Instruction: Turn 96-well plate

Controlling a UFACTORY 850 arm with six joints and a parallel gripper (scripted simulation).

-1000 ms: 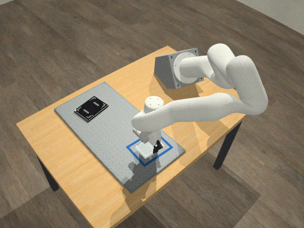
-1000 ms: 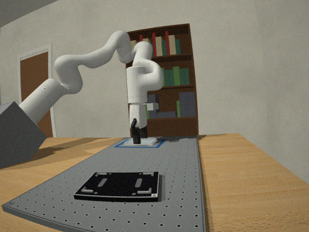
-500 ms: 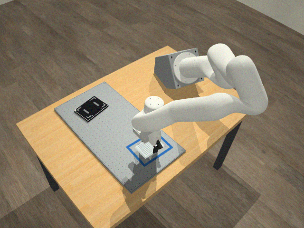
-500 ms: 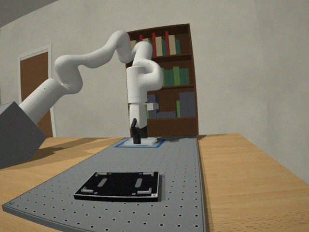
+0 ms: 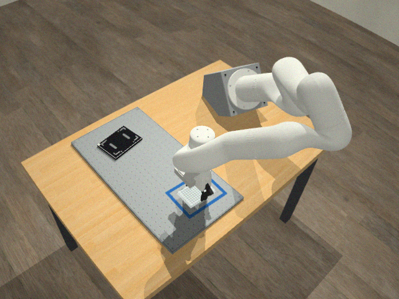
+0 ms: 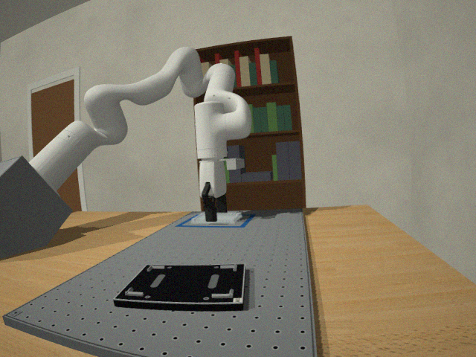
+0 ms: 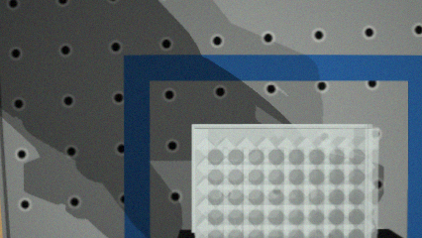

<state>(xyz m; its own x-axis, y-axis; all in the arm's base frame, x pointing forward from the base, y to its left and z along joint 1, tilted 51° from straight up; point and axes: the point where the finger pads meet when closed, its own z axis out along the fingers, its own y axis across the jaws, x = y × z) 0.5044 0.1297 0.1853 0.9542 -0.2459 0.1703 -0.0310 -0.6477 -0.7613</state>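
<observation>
The 96-well plate is 10 mm below my hand. Also, from my hand: A1 corner mark (450 mm to the right, 170 mm ahead, 10 mm below); then black plate nest N1 (410 mm to the right, 80 mm ahead, 10 mm below).
</observation>
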